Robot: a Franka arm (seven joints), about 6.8 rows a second.
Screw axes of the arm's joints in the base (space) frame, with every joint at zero. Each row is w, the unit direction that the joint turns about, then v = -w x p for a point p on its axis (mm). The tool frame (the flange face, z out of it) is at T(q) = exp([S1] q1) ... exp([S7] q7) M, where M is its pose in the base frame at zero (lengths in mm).
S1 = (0, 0, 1, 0.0, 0.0, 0.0)
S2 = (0, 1, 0, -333.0, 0.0, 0.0)
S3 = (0, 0, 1, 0.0, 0.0, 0.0)
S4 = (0, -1, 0, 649.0, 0.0, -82.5)
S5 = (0, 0, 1, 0.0, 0.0, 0.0)
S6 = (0, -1, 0, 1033.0, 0.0, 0.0)
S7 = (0, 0, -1, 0.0, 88.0, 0.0)
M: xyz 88.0 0.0 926.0 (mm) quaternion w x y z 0 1 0 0
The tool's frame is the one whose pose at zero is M.
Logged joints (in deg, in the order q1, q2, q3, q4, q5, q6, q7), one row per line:
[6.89, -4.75, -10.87, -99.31, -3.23, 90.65, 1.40]
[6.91, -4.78, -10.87, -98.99, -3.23, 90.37, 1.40]
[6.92, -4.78, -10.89, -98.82, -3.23, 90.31, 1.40]
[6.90, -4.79, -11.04, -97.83, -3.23, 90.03, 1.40]
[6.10, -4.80, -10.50, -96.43, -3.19, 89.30, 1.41]
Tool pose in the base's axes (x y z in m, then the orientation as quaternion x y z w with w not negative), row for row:
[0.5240, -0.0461, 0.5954, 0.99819, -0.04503, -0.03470, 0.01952]
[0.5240, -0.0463, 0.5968, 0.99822, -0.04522, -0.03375, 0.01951]
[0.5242, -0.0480, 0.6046, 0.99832, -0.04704, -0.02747, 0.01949]
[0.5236, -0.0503, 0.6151, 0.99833, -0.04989, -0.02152, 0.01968]
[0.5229, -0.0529, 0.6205, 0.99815, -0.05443, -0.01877, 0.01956]
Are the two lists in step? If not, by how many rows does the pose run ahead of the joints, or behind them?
The pose runs 1 row ahead of the joints: the pose in row i belongs to the joints in row i + 1.
